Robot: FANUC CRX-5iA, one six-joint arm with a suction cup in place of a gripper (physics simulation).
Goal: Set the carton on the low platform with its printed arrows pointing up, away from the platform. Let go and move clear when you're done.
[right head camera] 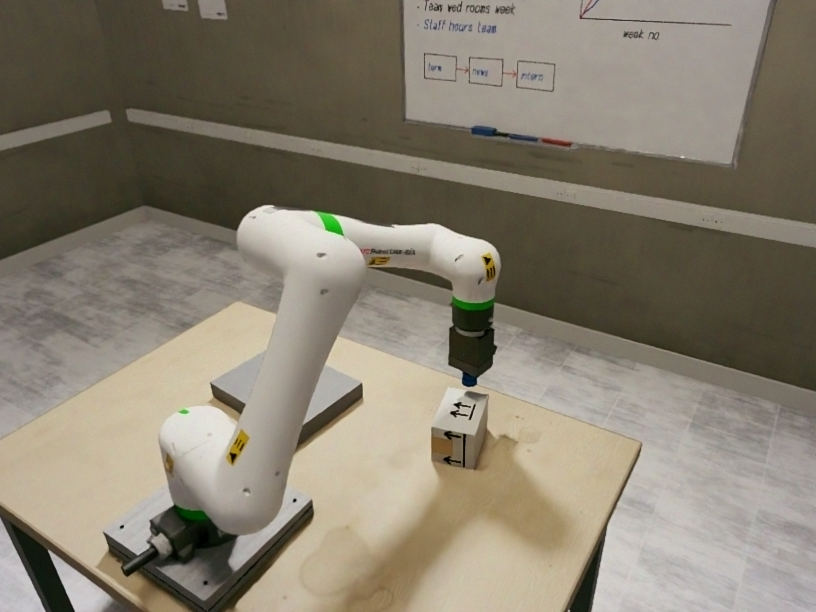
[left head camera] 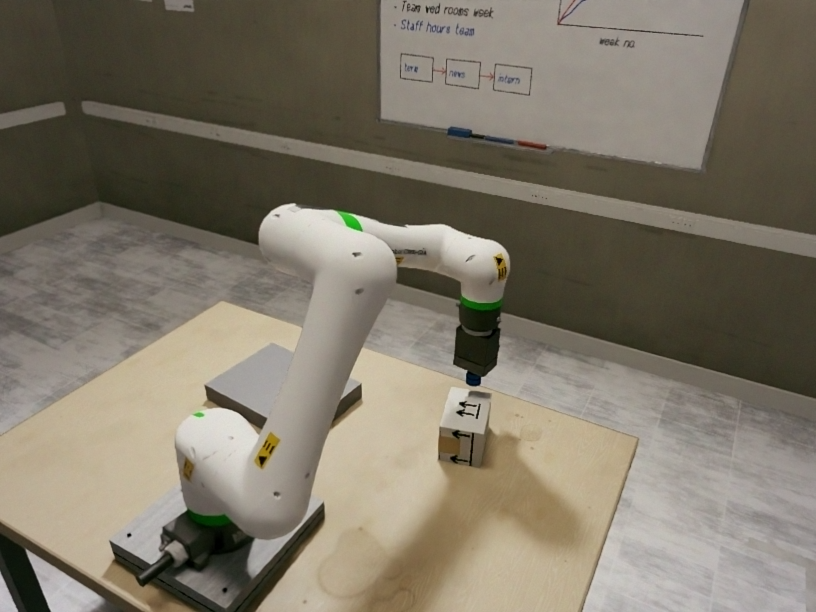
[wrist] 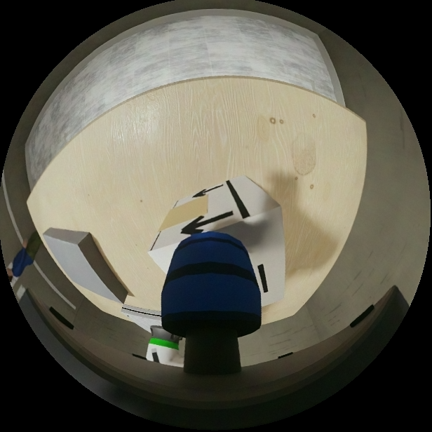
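Seen in the pictures: end effector, tool point: (right head camera: pixel 469 382) (left head camera: pixel 473 382); arm's base, origin of the base link: (left head camera: pixel 223 523).
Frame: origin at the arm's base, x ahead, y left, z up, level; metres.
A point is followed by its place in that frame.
Note:
The white carton (left head camera: pixel 461 424) {x 0.474, y -0.247, z 0.055 m} (right head camera: pixel 454 426) {x 0.473, y -0.251, z 0.054 m} (wrist: pixel 265 230) stands on the table right of the middle. Its printed black arrows lie sideways, pointing left in both head views, and a tan patch shows on its near face. My suction cup (left head camera: pixel 473 380) (right head camera: pixel 469 380) (wrist: pixel 211 250), blue, points down a little above the carton's top, near its far edge. A small gap shows between them, so the cup is open and holds nothing. The low grey platform (left head camera: pixel 250 382) {x 0.341, y 0.301, z 0.001 m} (right head camera: pixel 332 391) {x 0.437, y 0.106, z 0.002 m} (wrist: pixel 82 260) lies at the back left, partly hidden behind my arm in the head views.
The wooden table (left head camera: pixel 395 507) {x 0.269, y -0.218, z -0.047 m} (right head camera: pixel 388 507) {x 0.274, y -0.226, z -0.047 m} (wrist: pixel 200 130) carries my base plate (left head camera: pixel 263 566) {x -0.021, y -0.134, z 0.000 m} (right head camera: pixel 230 566) {x -0.046, y -0.123, z 0.002 m} at the front left. My upper arm rises between the base and the platform. A whiteboard (left head camera: pixel 580 111) (right head camera: pixel 606 105) hangs on the back wall. A person (wrist: pixel 22 260) shows at the wrist view's left edge.

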